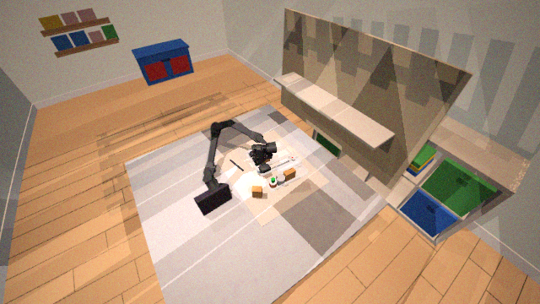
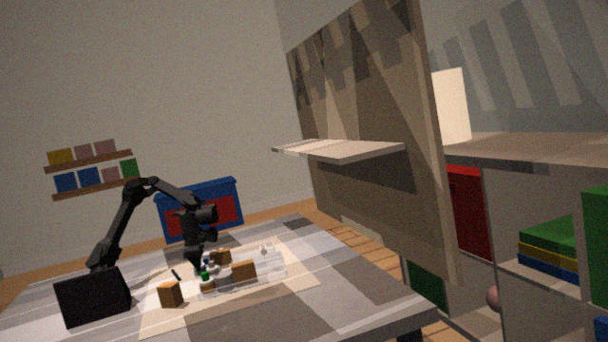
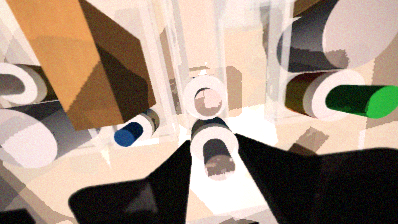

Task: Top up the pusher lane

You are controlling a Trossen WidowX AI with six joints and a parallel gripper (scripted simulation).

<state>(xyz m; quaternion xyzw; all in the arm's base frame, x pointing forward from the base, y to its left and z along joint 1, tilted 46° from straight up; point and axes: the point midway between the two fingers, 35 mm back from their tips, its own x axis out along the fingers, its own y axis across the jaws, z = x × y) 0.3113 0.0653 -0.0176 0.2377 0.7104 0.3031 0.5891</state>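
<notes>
The beige mat lies 70 mm ahead of my gripper tip, 10 mm to the left of it and 50 mm below it. The rest, counted from my gripper tip: clear rack: 170 mm ahead, 20 mm to the right, 30 mm below; then thin black stick: 110 mm behind, 140 mm to the left, 40 mm below; then white shelf: 520 mm ahead, 60 mm to the left, 320 mm above.
</notes>
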